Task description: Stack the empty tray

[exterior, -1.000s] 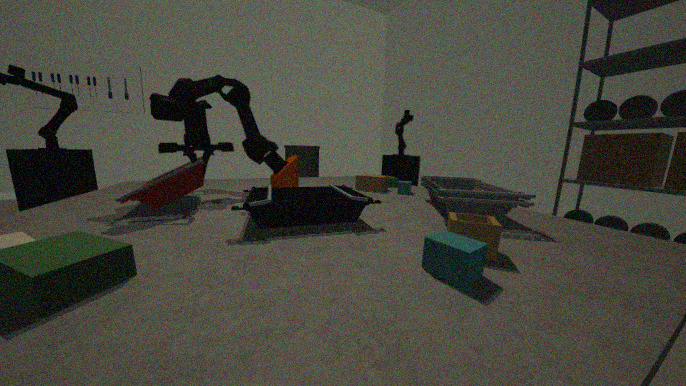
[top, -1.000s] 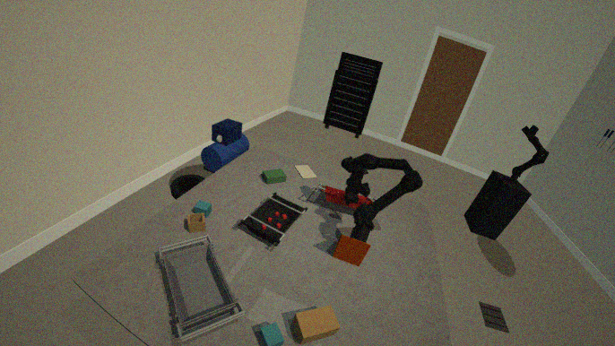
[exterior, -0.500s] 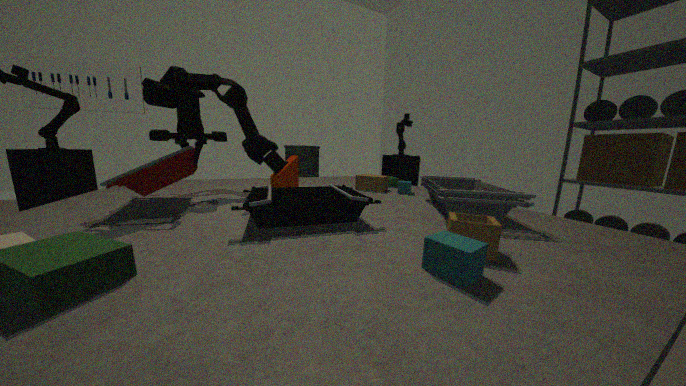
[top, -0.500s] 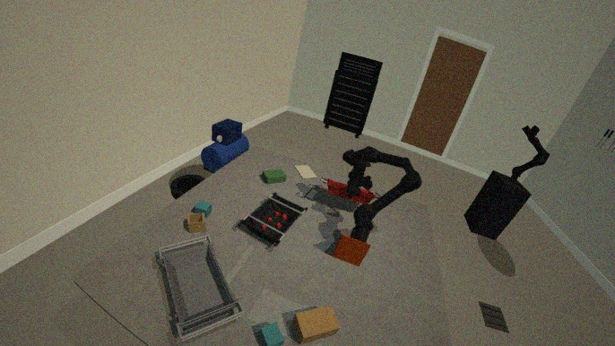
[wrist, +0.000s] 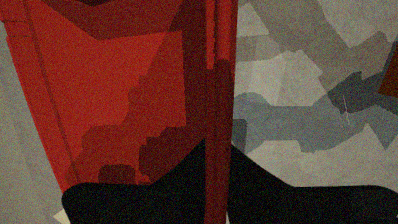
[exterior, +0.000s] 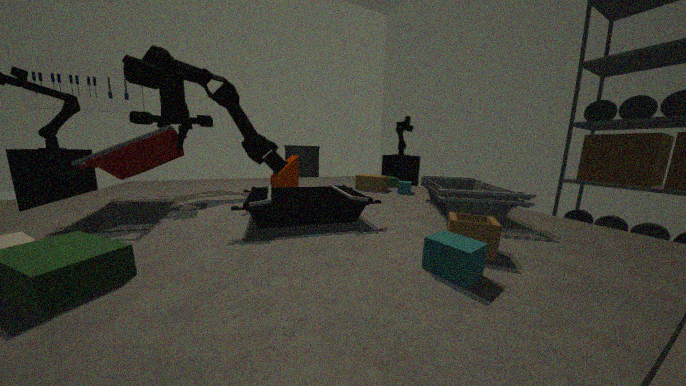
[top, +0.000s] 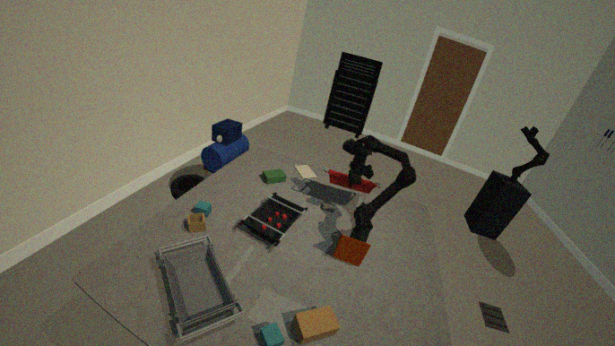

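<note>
My gripper tip is 10 mm short of the red tray and 70 mm to the left of it. From my gripper tip the other things lie so: pale flat card 300 mm ahead, 230 mm to the right, 140 mm below.
</note>
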